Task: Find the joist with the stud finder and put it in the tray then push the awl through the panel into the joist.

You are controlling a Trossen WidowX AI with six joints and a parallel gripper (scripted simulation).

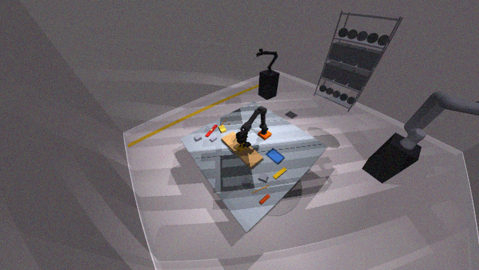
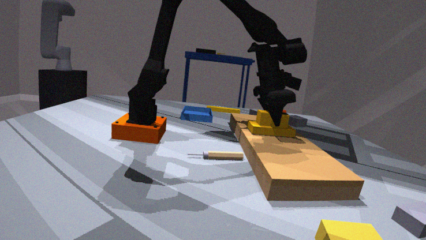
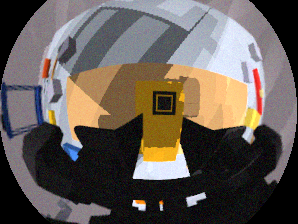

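My gripper tip is 24 cm past the blue tray, 28 cm to the right of it and 5 cm above it. Also, from my gripper tip: awl (17 cm behind, 13 cm to the right, 6 cm below); then green square light (2 cm ahead, 3 cm above); then yellow stud finder (2 cm above).
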